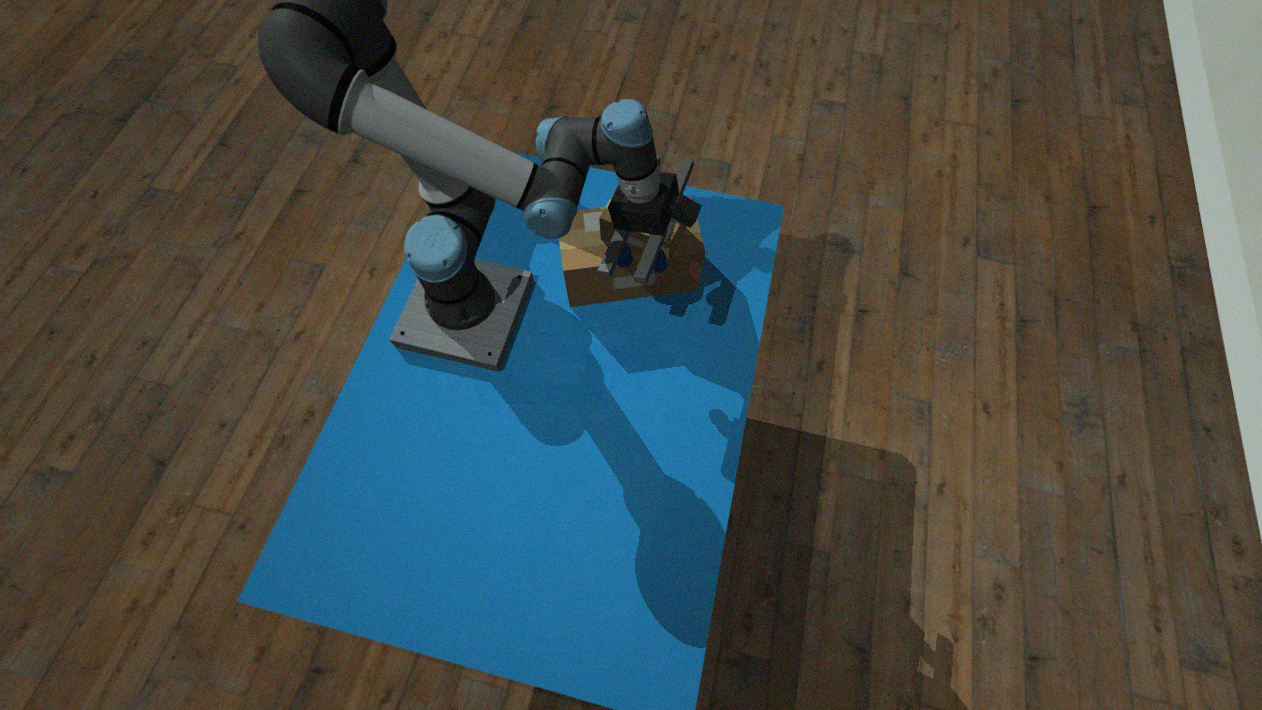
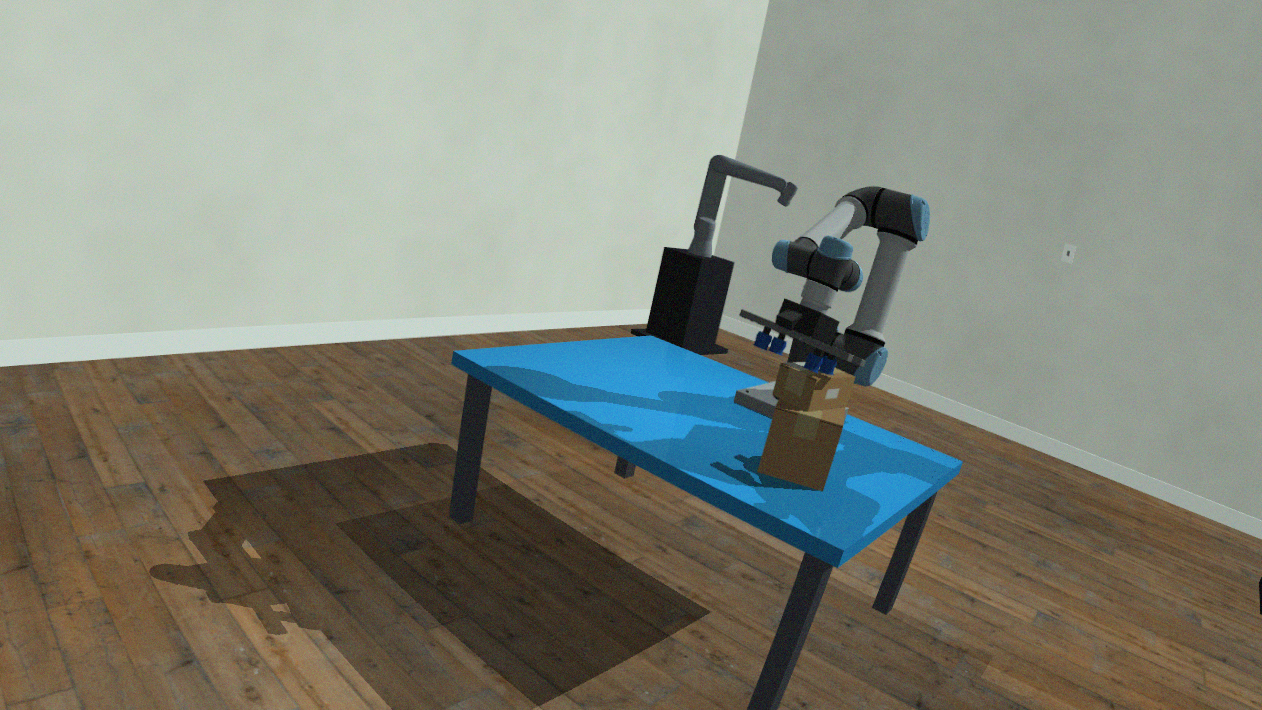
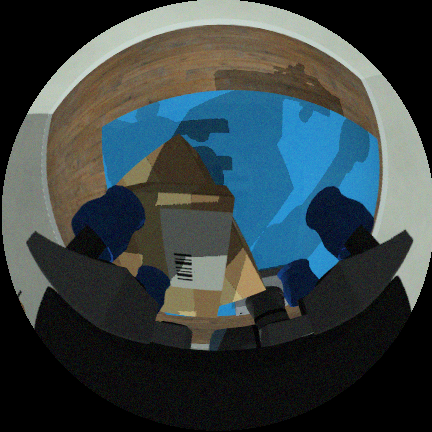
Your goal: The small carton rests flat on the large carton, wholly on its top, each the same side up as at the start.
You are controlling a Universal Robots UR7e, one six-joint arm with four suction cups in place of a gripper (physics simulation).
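Places are measured from the arm's base along level axes (x back, y right, z up), in metres.
Pixels of known places: hand, its tool point: (image 2: 792, 360) (image 3: 225, 250); arm's base, origin of its link: (image 1: 461, 300) (image 3: 263, 298).
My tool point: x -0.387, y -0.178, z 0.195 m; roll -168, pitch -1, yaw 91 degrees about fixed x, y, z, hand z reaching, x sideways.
For each thing: its top centre in the pictures, then the offset to it from my tool point. Level surfaces: height alone.
- large brown carton, centre of its top: (image 3: 190, 254) (image 1: 629, 232) (image 2: 814, 398) dx +0.065, dy -0.045, dz -0.078 m
- blue table, height of its surface: dz -0.232 m
- small carton, centre of its top: (image 3: 166, 276) (image 1: 644, 211) (image 2: 818, 369) dx +0.035, dy -0.053, dz -0.004 m
The large brown carton (image 1: 617, 286) (image 2: 799, 450) (image 3: 177, 163) stands near the far right corner of the blue table (image 1: 493, 495) (image 2: 617, 379) (image 3: 322, 153). The small carton (image 1: 589, 227) (image 2: 799, 385) (image 3: 193, 233), with a grey label and barcode on top, lies on the large carton's top, turned a little against it. My suction gripper (image 1: 640, 255) (image 2: 816, 359) (image 3: 224, 247) hangs right over the small carton, slightly tilted, with its dark blue cups beside and over the label. I cannot tell whether a cup still touches the carton. The suction holds nothing.
The arm's grey base plate (image 1: 462, 326) is bolted to the table beside the cartons. A black pedestal with a grey bent arm (image 2: 689, 300) stands behind the table. The table's right edge is close to the cartons. Wooden floor lies all around.
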